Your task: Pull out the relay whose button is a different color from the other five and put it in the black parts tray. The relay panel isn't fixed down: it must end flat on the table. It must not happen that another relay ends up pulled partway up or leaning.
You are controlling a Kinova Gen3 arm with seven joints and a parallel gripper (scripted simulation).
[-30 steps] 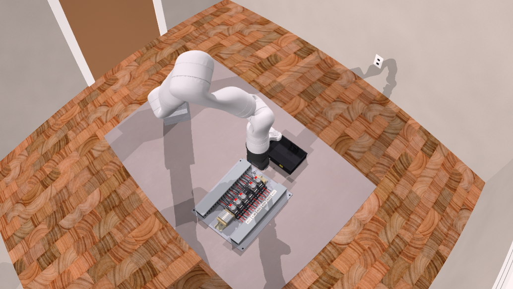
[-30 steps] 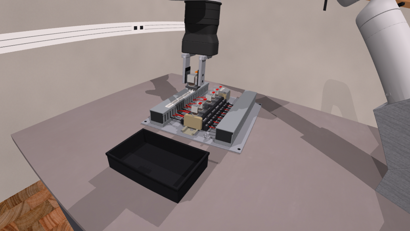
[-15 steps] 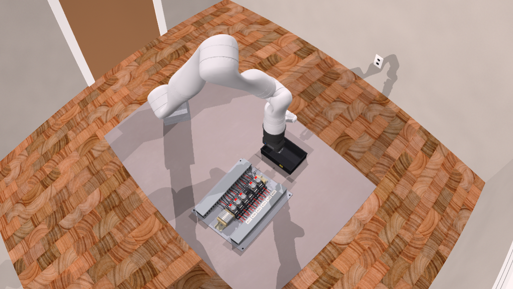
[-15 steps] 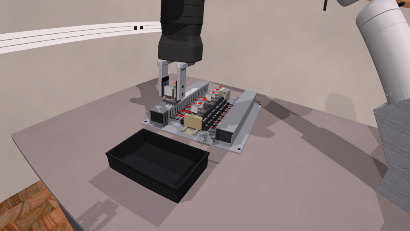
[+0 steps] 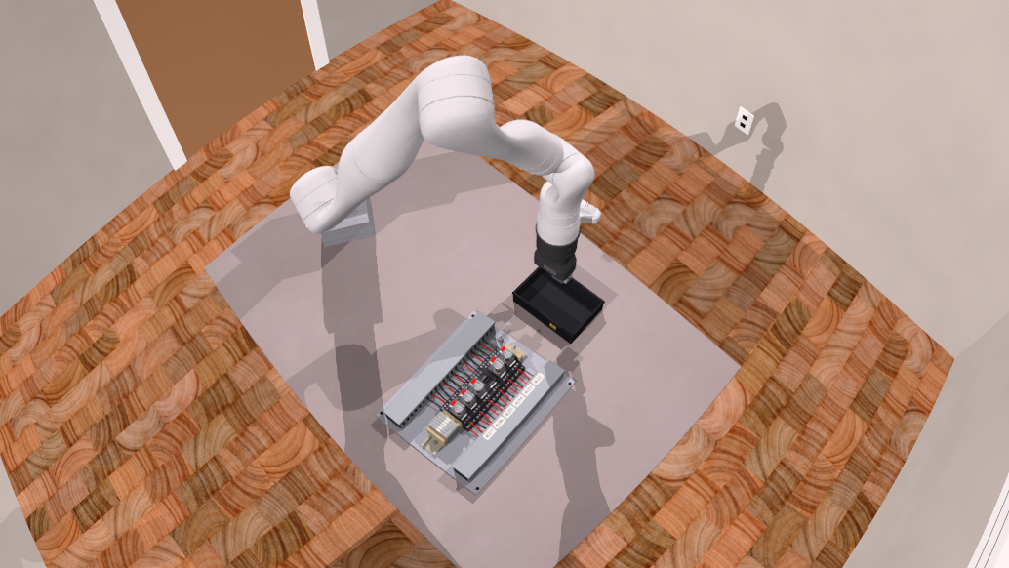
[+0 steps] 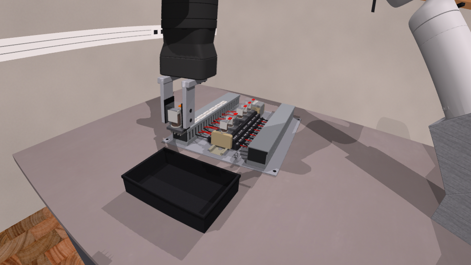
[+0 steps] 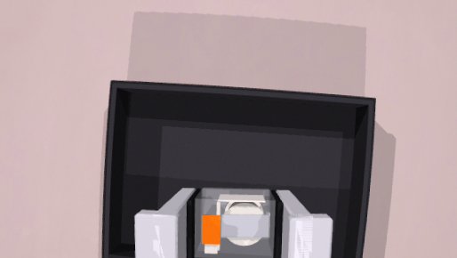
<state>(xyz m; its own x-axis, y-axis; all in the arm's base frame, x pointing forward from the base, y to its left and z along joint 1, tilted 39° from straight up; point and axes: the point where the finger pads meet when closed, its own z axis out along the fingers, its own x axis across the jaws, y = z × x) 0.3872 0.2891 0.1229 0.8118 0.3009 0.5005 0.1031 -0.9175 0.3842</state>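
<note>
My gripper is now 13 cm above the tray.
</note>
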